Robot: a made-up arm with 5 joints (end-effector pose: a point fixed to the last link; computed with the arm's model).
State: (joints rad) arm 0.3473 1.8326 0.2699 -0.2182 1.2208
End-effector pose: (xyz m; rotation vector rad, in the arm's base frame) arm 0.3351 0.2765 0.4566 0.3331 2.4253 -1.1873
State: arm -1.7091 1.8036 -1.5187 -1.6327 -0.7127
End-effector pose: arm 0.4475 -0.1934 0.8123 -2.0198 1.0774 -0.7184
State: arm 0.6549 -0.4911 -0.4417 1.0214 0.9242
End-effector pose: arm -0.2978 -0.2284 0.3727 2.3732 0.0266 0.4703
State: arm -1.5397 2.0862 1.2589 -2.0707 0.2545
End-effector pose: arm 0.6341 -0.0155 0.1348 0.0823 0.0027 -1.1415
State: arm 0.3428 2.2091 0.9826 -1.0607 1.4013
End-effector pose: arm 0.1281 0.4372 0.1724 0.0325 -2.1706 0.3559
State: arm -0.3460 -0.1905 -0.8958 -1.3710 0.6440
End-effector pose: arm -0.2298 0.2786 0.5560 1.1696 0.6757 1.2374
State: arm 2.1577 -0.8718 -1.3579 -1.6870 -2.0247
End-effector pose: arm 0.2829 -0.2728 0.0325 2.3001 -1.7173 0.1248
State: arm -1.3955 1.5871 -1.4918 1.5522 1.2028
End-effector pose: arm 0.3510 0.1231 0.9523 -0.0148 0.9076 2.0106
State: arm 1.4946 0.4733 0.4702 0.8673 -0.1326
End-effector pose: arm -0.2914 0.0420 0.7086 1.4108 1.0961 0.5352
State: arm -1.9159 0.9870 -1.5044 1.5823 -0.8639
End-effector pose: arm 0.4695 0.1837 0.8332 -0.9096 -2.5978 -0.3344
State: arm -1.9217 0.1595 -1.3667 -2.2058 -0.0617
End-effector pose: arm 0.5193 0.2991 0.6480 2.0282 0.4828 0.4065
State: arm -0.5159 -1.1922 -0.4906 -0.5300 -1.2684
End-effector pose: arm -0.1856 0.3017 0.3743 -1.5760 -1.1769 -2.3530
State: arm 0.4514 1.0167 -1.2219 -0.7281 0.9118
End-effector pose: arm -0.2564 0.0200 0.6898 1.7778 1.0827 0.5926
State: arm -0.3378 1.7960 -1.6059 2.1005 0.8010
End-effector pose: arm 0.0071 0.3022 0.9483 -0.2648 1.7374 2.3729
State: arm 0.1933 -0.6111 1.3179 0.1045 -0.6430
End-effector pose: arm -0.0920 0.4629 0.7880 2.1998 0.9126 0.0340
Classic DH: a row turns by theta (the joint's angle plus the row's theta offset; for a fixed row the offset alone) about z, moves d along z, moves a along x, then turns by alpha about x. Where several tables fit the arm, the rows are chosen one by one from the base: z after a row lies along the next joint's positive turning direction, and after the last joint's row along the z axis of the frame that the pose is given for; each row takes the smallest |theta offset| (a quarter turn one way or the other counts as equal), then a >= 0, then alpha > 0; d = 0 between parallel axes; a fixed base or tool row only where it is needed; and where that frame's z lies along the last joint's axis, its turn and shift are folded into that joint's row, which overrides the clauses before.
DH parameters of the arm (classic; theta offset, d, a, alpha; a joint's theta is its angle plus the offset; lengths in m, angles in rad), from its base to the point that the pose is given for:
base (fixed): -0.5248 0.5107 0.1087 0.3937
joint 1: 0.5599 -0.0326 -0.0617 -1.9092
joint 2: -0.9817 0.3236 -0.0053 0.7755
joint 3: 1.29 0.0738 -0.2448 -1.8361
joint 4: -0.7736 -0.3337 -0.0322 1.5525
joint 5: 0.4143 -0.0663 0.0183 -1.9776
tool (fixed): 0.984 0.0144 0 0

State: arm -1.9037 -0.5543 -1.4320 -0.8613 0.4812
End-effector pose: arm 0.3756 0.3248 0.3794 1.1074 -0.7933 0.1463
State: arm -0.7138 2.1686 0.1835 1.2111 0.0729
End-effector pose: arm 0.4585 -0.1013 0.3219 0.9364 0.6292 -2.8390
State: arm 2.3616 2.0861 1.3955 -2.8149 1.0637
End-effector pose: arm -0.2213 -0.1182 -0.1032 -0.2978 -1.4481 1.6287
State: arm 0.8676 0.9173 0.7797 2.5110 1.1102
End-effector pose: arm -0.0925 0.4182 0.7420 0.3058 -0.8897 -0.7252
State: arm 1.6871 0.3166 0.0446 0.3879 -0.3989
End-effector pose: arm -0.2335 -0.2006 0.6786 1.5725 1.9823 0.8554
